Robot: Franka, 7 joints.
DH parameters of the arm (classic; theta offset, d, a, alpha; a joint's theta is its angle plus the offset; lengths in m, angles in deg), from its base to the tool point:
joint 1: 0 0.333 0 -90
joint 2: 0 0 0 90
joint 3: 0 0.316 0.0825 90
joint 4: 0 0 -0.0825 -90
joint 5: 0 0.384 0 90
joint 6: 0 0 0.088 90
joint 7: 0 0.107 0 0
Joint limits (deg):
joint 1: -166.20..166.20
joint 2: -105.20..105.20
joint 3: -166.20..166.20
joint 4: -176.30..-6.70
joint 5: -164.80..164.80
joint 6: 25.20..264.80
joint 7: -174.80..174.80
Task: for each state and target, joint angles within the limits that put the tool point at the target. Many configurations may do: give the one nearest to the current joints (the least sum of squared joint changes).
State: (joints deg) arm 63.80 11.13 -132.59 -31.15 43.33 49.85 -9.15
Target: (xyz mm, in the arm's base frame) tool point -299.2 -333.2 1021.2
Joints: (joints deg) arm 26.67 -17.32 -153.11 -21.66 42.82 102.25 -9.15
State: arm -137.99 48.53 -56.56 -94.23 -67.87 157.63 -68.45
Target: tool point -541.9 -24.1 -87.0
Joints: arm -139.47 76.40 -37.17 -100.77 -68.51 159.30 -68.45
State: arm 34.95 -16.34 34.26 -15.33 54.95 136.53 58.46
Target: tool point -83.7 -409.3 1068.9
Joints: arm 79.92 -33.07 28.93 -6.70 54.64 148.49 58.46
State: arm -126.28 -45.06 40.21 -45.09 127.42 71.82 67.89
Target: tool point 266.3 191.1 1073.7
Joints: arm -111.21 -32.20 26.82 -38.16 135.23 78.02 67.89
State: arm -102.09 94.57 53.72 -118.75 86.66 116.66 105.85
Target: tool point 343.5 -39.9 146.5
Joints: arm -112.56 87.96 50.76 -153.16 80.46 110.43 105.85
